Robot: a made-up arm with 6 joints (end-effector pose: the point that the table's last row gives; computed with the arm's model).
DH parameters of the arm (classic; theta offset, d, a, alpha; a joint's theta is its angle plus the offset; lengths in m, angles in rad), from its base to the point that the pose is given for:
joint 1: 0 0.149 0 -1.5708
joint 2: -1.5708 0 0.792 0
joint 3: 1.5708 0.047 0 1.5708
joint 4: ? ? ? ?
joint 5: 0 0 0 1.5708
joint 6: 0 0.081 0 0
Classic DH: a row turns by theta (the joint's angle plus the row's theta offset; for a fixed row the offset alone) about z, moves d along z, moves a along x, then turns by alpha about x.
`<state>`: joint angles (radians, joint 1 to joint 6).
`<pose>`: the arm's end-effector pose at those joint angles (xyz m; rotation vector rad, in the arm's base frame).
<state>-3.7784 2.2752 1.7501 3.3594 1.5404 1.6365</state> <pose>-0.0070 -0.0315 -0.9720 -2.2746 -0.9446 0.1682</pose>
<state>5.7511 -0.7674 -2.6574 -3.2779 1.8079 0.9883</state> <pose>-0.1775 0.1715 -0.0667 -1.0845 0.8453 -2.2709</pose>
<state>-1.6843 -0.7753 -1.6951 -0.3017 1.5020 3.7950</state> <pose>0.1534 1.1431 0.0848 -0.7834 0.9448 2.0218</pose>
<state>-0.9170 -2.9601 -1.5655 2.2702 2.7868 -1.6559</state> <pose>0.4381 -0.4591 -0.7578 -1.1950 0.3131 1.0834</pose>
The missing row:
joint 4: 0 0.86 0 -1.5708
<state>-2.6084 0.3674 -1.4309 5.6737 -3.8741 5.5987</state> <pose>0.3466 0.1860 1.3155 -2.0544 -0.3040 2.3383</pose>
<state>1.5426 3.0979 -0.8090 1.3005 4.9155 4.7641</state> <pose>0.0494 0.7074 -1.2029 -0.7312 1.3269 -0.3229</pose>
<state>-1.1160 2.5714 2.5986 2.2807 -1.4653 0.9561</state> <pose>-0.1569 0.2889 -0.0869 -0.7425 -0.9606 2.4846</pose>
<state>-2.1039 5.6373 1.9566 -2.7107 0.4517 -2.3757</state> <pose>-0.1839 -0.3751 1.0524 0.9189 -0.2339 -0.9594</pose>
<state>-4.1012 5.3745 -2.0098 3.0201 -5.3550 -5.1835</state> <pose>0.3929 -0.6563 -0.2644 -2.0201 -1.3686 0.1485</pose>
